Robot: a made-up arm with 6 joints.
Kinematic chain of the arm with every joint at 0, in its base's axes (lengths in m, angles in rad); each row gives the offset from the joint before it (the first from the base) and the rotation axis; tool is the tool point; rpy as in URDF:
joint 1: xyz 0 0 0.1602 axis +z
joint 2: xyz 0 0 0 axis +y
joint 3: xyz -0.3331 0 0.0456 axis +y
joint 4: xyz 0.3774 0 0.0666 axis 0.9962 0 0.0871
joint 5: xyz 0 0 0 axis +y
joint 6: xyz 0.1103 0 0.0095 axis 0.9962 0 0.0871
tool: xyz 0 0 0 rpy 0 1.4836 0
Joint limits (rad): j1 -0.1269..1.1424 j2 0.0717..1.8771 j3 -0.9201..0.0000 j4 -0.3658..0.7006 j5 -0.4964..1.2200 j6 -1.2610..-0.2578
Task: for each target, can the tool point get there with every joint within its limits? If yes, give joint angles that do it. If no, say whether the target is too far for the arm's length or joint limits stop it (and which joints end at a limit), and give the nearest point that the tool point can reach.
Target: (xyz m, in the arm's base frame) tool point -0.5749 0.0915 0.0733
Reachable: no: joint limits stop it (at a limit: joint 1, joint 2, joint 3, joint 4, joint 5) | nearest point -0.0578 0.0349 0.0644 | short by 0.520 m
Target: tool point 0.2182 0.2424 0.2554
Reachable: yes | joints 0.8375 1.0846 -0.4675 0.2022 0.0053 -0.5946
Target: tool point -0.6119 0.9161 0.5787
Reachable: no: too far | nearest point 0.0784 0.3203 0.3943 | short by 0.930 m
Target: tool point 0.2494 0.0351 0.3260
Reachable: yes | joints 0.0692 0.7170 -0.4756 0.3591 0.4736 -0.5160
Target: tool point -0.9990 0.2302 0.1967
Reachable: no: too far | nearest point -0.0578 0.0349 0.0644 | short by 0.970 m
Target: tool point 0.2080 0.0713 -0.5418
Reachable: no: joint limits stop it (at a limit: joint 2) | nearest point 0.1713 0.0587 -0.0285 | short by 0.515 m
